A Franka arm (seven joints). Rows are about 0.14 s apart.
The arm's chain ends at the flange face. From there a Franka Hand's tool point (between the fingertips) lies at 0.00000 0.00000 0.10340 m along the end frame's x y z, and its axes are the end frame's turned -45 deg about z.
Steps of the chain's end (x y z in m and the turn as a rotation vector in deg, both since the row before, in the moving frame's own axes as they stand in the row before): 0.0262 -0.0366 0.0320 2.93 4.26 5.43; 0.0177 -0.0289 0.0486 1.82 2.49 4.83; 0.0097 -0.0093 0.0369 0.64 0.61 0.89; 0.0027 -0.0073 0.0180 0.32 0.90 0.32; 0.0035 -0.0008 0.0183 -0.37 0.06 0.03
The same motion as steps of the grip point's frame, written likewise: 0.0535 -0.0052 0.0316 -0.94 5.08 5.43; 0.0384 -0.0068 0.0485 -0.47 3.05 4.83; 0.0150 0.0003 0.0369 0.02 0.88 0.89; 0.0086 -0.0025 0.0180 -0.41 0.86 0.32; 0.0026 0.0025 0.0183 -0.30 -0.22 0.03
